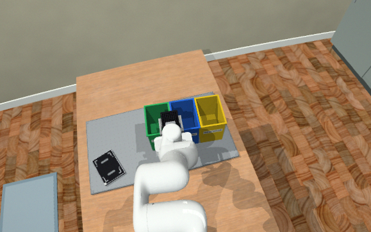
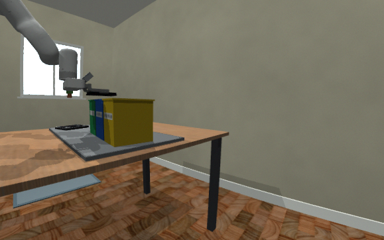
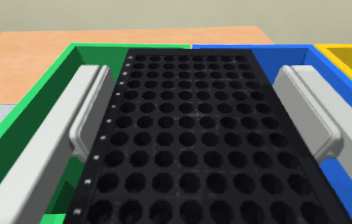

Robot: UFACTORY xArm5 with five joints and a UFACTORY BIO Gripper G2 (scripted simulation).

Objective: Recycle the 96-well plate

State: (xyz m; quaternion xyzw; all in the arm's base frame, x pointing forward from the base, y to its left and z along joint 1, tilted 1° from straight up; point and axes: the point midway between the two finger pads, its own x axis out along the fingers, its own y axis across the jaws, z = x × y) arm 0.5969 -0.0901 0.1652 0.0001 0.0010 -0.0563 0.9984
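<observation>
Right now my hand is 210 mm to the left of the yellow recycle bin, 130 mm above it and 30 mm short of it. From my hand the other things lie so: blue bin 130 mm below, 80 mm to the right, 40 mm ahead; black 96-well plate 10 mm below; green bin 130 mm below, 60 mm ahead, 50 mm to the left.
</observation>
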